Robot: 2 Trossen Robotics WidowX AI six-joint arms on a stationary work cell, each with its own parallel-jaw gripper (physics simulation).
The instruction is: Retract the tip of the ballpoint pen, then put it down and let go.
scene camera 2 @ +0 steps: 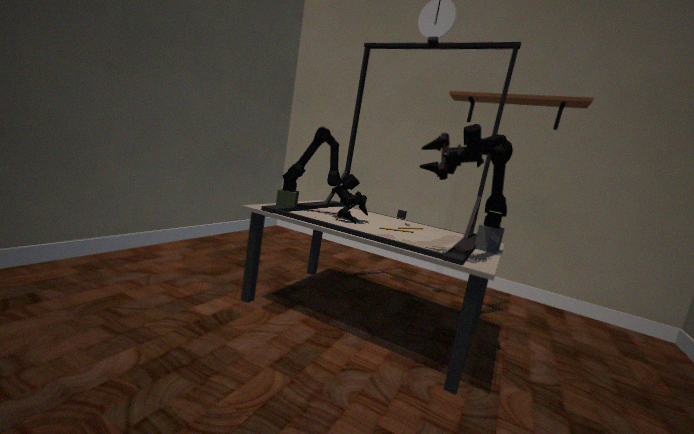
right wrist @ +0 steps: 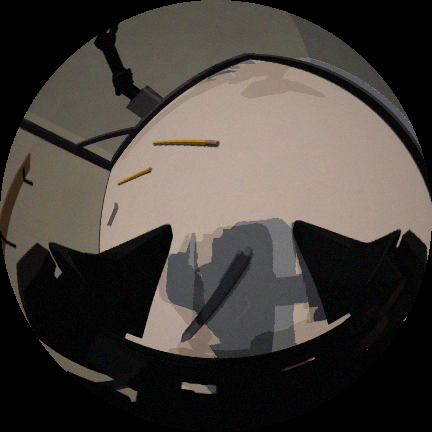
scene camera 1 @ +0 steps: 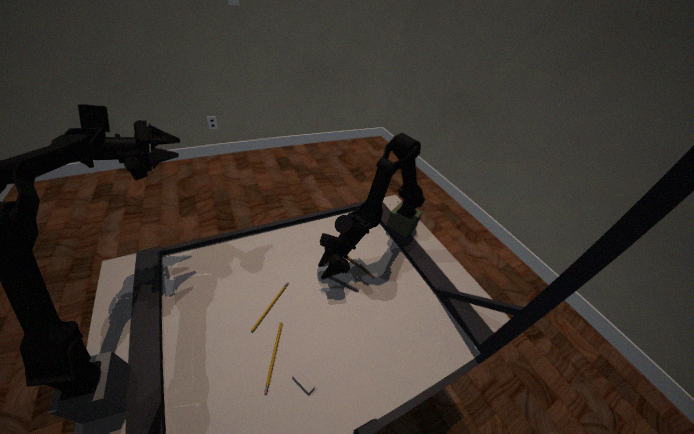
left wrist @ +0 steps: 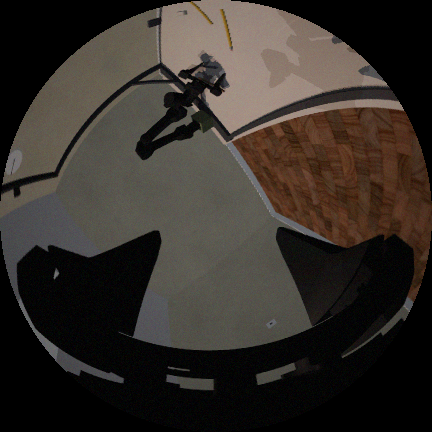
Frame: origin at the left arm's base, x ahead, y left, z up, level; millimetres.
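Seen in the pictures: left gripper, fingertip midpoint: (scene camera 2: 420,157) (scene camera 1: 179,148) (left wrist: 219,235); right gripper, fingertip midpoint: (scene camera 2: 361,219) (right wrist: 234,228) (scene camera 1: 320,272) (left wrist: 214,66); left arm's base, link origin: (scene camera 2: 491,226) (scene camera 1: 81,380); right arm's base, link origin: (scene camera 2: 288,190) (scene camera 1: 406,211) (left wrist: 196,124).
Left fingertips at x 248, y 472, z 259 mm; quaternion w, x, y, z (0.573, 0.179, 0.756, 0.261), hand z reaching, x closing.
Note:
Offsets run from my left fingertips to a thing's top centre.
A dark pen @[412 mm ahead, 333 mm right, 362 mm down] (scene camera 1: 348,286) (right wrist: 218,295) lies on the white table top in the shadow of my right arm. In the right wrist view it lies slanted, with a lighter tapered end at the lower left and a short grey stub at the upper right; I cannot tell whether the writing tip is out. My right gripper (scene camera 1: 322,271) (scene camera 2: 360,218) (right wrist: 234,228) is open and empty, low over the table, with the pen showing between its spread fingers. My left gripper (scene camera 1: 178,146) (scene camera 2: 421,157) (left wrist: 219,235) is open and empty, high above the table's side.
Two yellow pencils @[173 mm ahead, 345 mm right, 367 mm down] (scene camera 1: 269,307) @[151 mm ahead, 497 mm right, 367 mm down] (scene camera 1: 273,358) lie left of the pen in scene camera 1. A small grey bent piece @[209 mm ahead, 587 mm right, 362 mm down] (scene camera 1: 302,386) (right wrist: 113,214) lies near them. A thin brown stick @[493 mm ahead, 269 mm right, 367 mm down] (scene camera 1: 362,267) lies close beside the pen, partly behind my right gripper. Dark frame bars edge the table.

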